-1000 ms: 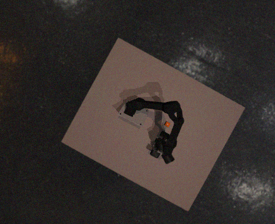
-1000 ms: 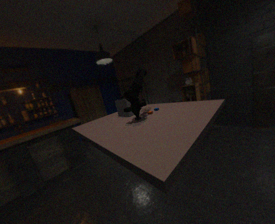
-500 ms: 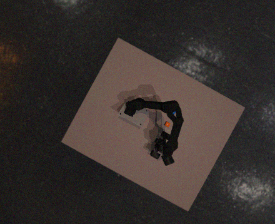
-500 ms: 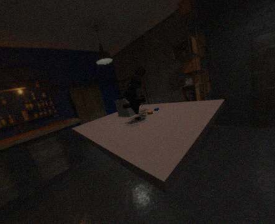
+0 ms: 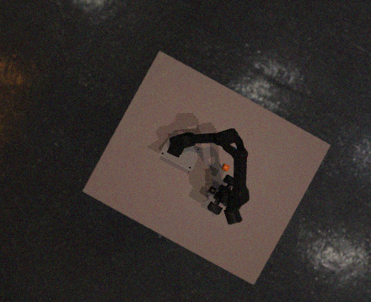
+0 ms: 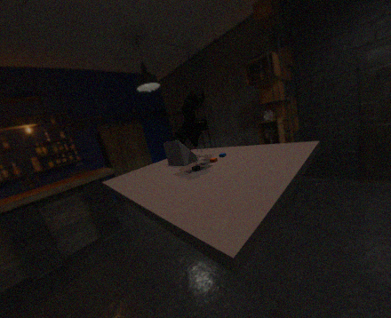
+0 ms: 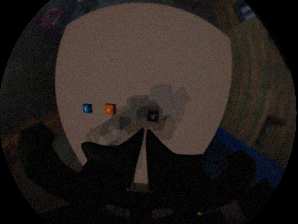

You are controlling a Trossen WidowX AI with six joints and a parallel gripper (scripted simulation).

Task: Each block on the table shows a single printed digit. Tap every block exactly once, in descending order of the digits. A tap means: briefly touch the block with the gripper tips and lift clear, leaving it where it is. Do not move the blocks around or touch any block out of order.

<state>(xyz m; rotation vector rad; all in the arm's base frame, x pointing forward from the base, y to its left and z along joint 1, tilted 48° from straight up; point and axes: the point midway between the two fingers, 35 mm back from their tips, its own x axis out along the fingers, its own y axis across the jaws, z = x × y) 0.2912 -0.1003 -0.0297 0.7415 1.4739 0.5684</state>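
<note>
Now: the blue block 230 mm to the left of my gripper tip and 110 mm below it. Round my gripper tip: orange block (120 mm to the left, 110 mm below); then black block (20 mm behind, 20 mm to the right, 110 mm below).
</note>
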